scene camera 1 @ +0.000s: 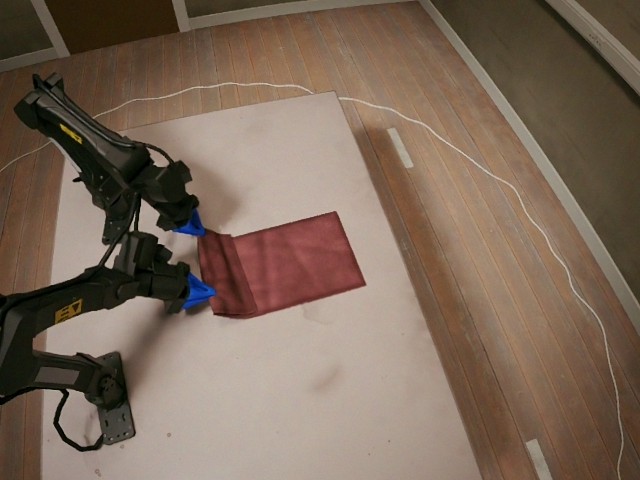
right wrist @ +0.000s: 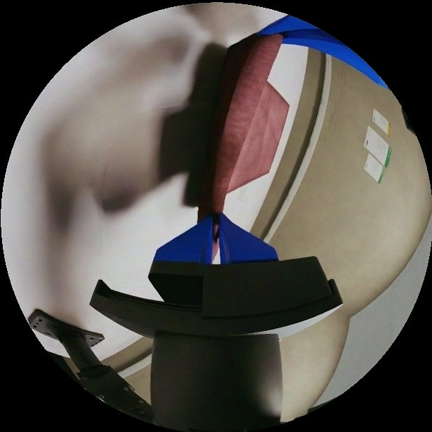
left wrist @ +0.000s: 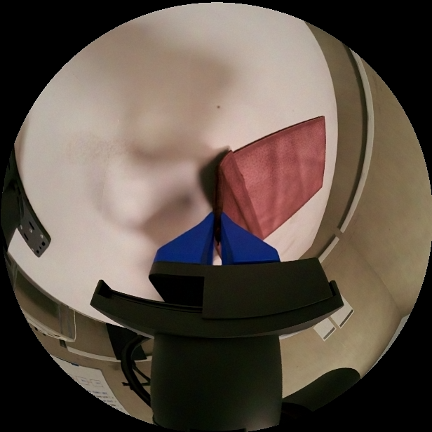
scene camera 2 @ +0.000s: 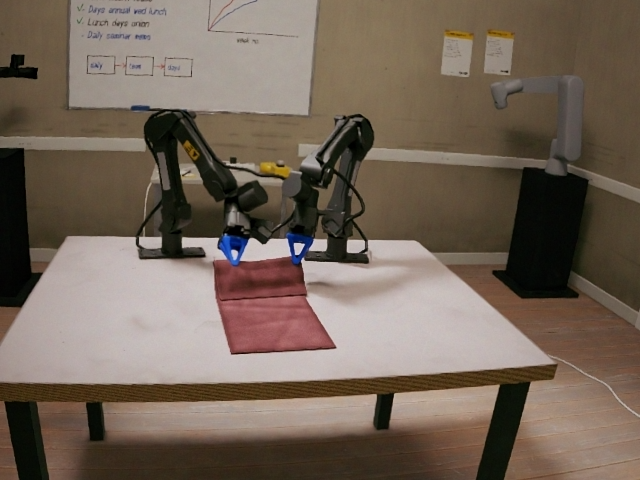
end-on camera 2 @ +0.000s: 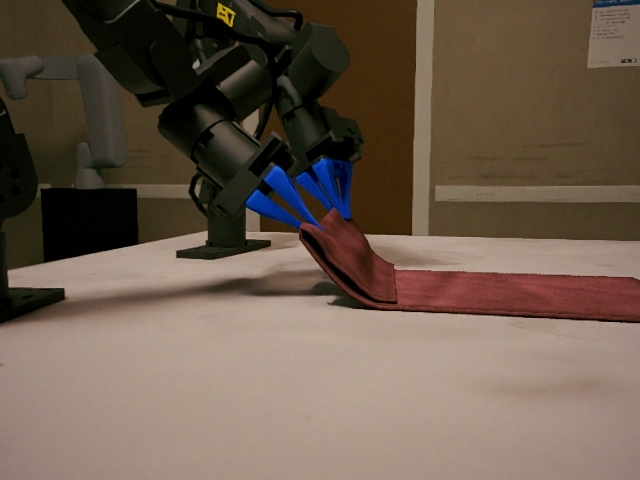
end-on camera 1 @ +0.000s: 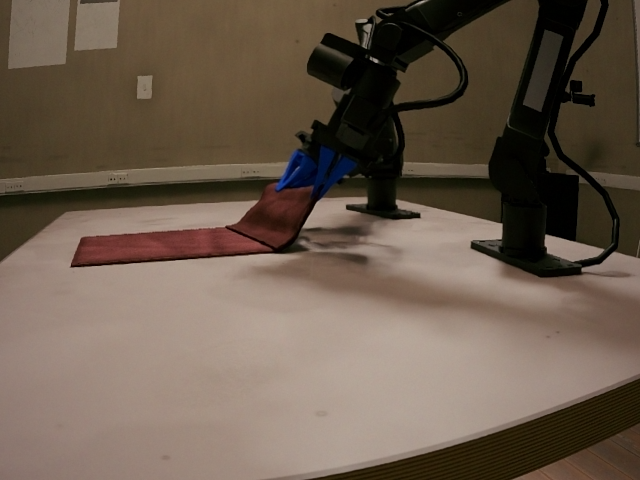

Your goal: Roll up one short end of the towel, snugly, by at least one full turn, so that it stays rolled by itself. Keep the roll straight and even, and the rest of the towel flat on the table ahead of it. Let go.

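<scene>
The dark red towel (scene camera 1: 302,263) (scene camera 2: 276,328) (end-on camera 1: 175,246) (end-on camera 2: 496,293) (left wrist: 287,172) lies flat along its unfolded length. Its arm-side end is folded over in a flap (scene camera 1: 227,276) (scene camera 2: 261,281) (end-on camera 1: 279,217) (end-on camera 2: 364,266), and this doubled end is lifted, slanting up from the table. My left gripper (scene camera 1: 203,235) (scene camera 2: 296,263) (left wrist: 217,217) is shut on one corner of the raised fold. My right gripper (scene camera 1: 214,292) (scene camera 2: 236,264) (right wrist: 215,217) is shut on the fold's other corner. The layers show a narrow gap between them in end-on camera 2. The flap's free edge rests on the flat part.
The white table (scene camera 1: 310,392) (scene camera 2: 413,330) carries the towel and both arm bases (scene camera 2: 172,252) (scene camera 2: 336,256). The two grippers stand close together, with the arms reaching over the table from behind. A side table with a yellow object (scene camera 2: 275,169) stands behind the arms.
</scene>
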